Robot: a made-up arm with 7 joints.
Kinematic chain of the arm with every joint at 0, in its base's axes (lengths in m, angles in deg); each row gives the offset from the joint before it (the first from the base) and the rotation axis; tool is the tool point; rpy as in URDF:
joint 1: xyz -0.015 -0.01 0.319 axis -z
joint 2: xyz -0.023 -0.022 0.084 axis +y
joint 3: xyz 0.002 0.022 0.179 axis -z
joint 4: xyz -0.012 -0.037 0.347 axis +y
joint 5: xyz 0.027 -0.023 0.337 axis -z
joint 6: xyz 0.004 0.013 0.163 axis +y
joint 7: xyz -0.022 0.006 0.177 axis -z
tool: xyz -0.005 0.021 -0.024 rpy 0 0 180
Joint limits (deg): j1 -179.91..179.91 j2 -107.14..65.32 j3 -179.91..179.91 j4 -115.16..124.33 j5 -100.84..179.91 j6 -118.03..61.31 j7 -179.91..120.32
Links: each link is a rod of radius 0.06 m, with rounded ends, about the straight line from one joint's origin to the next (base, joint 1, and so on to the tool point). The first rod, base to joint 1, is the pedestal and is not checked.
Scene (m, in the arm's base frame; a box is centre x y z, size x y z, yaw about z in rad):
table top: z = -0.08
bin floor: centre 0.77 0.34 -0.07 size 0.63 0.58 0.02 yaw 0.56
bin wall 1: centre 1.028 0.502 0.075 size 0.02 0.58 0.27 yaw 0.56
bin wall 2: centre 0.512 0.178 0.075 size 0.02 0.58 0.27 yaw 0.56
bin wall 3: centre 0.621 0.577 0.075 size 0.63 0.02 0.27 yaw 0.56
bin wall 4: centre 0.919 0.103 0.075 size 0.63 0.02 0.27 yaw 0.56
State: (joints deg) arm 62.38 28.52 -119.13 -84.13 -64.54 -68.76 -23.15
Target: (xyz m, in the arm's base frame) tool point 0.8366 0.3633 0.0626
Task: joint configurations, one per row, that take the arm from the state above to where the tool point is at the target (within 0.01 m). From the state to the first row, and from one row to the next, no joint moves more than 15 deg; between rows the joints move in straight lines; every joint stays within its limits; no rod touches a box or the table.
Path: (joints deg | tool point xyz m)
1: 76.98 18.23 -107.23 -82.13 -62.98 -65.18 -22.65 | -0.3724 -0.5631 0.7985
2: 91.59 7.93 -95.34 -80.12 -61.43 -61.59 -22.15 | -0.5633 -0.2698 0.9115
3: 106.19 -2.36 -83.44 -78.12 -59.87 -58.01 -21.64 | -0.5906 0.0990 0.9710
4: 120.79 -12.65 -71.55 -76.12 -58.32 -54.43 -21.14 | -0.4361 0.4488 0.9675
5: 135.40 -22.95 -59.65 -74.11 -56.76 -50.84 -20.64 | -0.1328 0.6881 0.8994
6: 150.00 -33.24 -47.76 -72.11 -55.21 -47.26 -20.14 | 0.2427 0.7545 0.7737
7: 164.60 -43.53 -35.86 -70.11 -53.65 -43.68 -19.63 | 0.5948 0.6342 0.6043
8: 179.21 -53.82 -23.96 -68.10 -52.10 -40.09 -19.13 | 0.8367 0.3632 0.4104
9: 176.91 -65.92 -20.90 -64.32 -52.43 -35.74 -18.75 | 0.8547 0.3653 0.2401
10: 174.61 -78.01 -17.84 -60.53 -52.77 -31.39 -18.38 | 0.8366 0.3634 0.0626

